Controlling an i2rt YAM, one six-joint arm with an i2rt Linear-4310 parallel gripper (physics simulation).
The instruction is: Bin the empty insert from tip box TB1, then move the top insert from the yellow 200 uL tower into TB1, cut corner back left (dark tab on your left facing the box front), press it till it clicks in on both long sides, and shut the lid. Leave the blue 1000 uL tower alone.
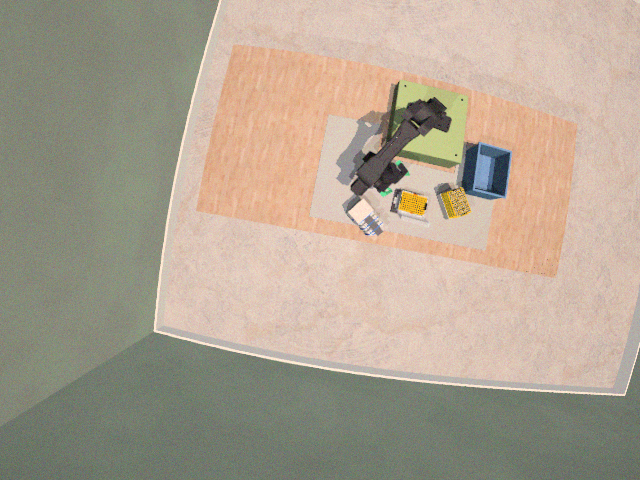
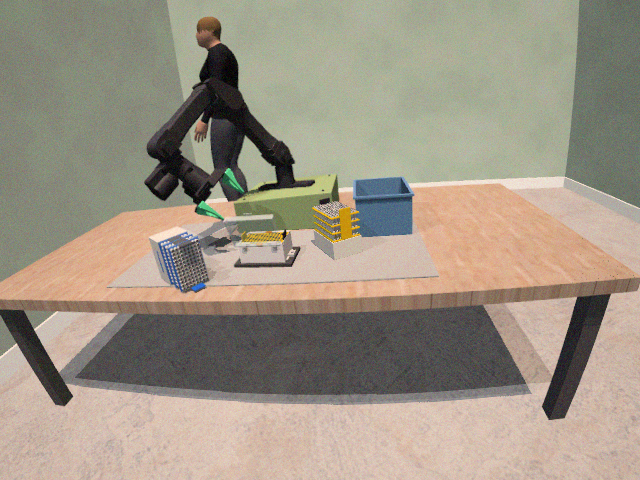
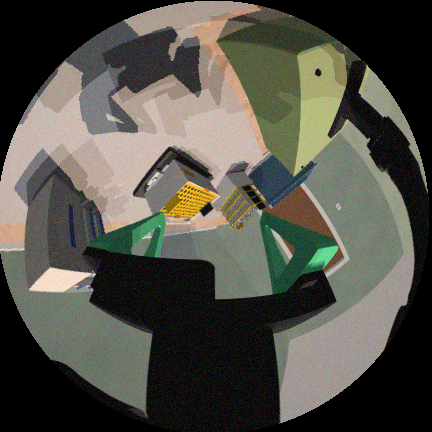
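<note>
Tip box TB1 (image 2: 264, 255) (image 3: 165, 189) stands mid-mat with a yellow insert (image 1: 413, 203) (image 2: 262, 237) (image 3: 192, 199) in its top; the insert shows rows of open holes. Its lid (image 1: 413, 219) (image 2: 253, 223) is open, a pale translucent panel. The yellow 200 uL tower (image 1: 455, 203) (image 2: 336, 225) (image 3: 240, 208) has several stacked inserts on a white base, right of TB1. The blue 1000 uL tower (image 1: 364, 217) (image 2: 180, 260) (image 3: 65, 225) is left of TB1. My gripper (image 1: 394, 180) (image 2: 233, 205) (image 3: 212, 216) is open and empty, tilted, above and behind TB1's left side, touching neither tower.
A blue bin (image 1: 468, 176) (image 2: 383, 218) (image 3: 274, 180) stands at the right, behind the yellow tower. The green arm base (image 1: 448, 144) (image 2: 294, 209) (image 3: 265, 85) is behind TB1. A grey mat (image 1: 465, 235) (image 2: 382, 266) lies under the box and towers. A person (image 2: 222, 64) stands in the background.
</note>
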